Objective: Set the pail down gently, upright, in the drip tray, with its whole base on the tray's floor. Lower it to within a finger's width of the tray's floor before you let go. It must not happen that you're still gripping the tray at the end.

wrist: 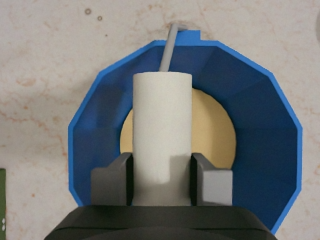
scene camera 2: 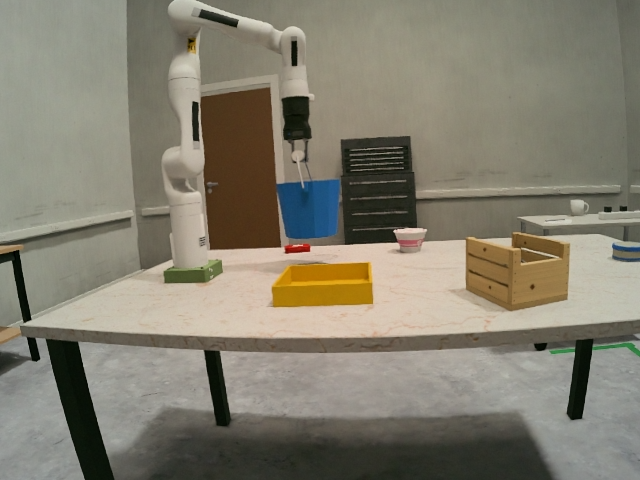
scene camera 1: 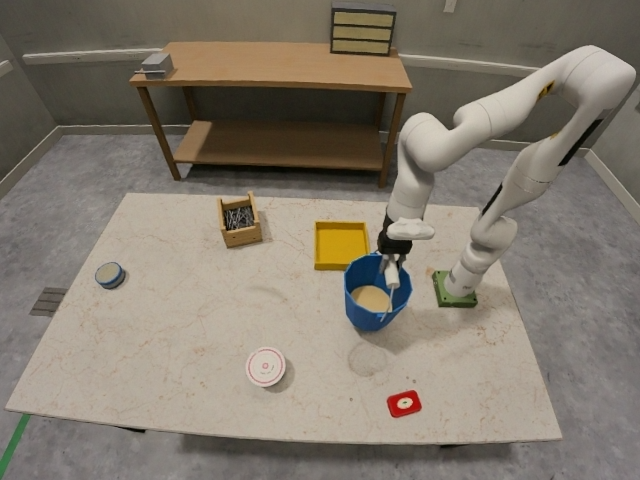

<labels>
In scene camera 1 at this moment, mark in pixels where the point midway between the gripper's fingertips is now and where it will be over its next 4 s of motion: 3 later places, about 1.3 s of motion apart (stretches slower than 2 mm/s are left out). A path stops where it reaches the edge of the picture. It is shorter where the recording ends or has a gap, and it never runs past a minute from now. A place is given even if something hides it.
My gripper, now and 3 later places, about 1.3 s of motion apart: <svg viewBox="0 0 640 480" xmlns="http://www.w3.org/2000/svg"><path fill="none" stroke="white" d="M388 270L384 261L375 238L363 212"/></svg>
</labels>
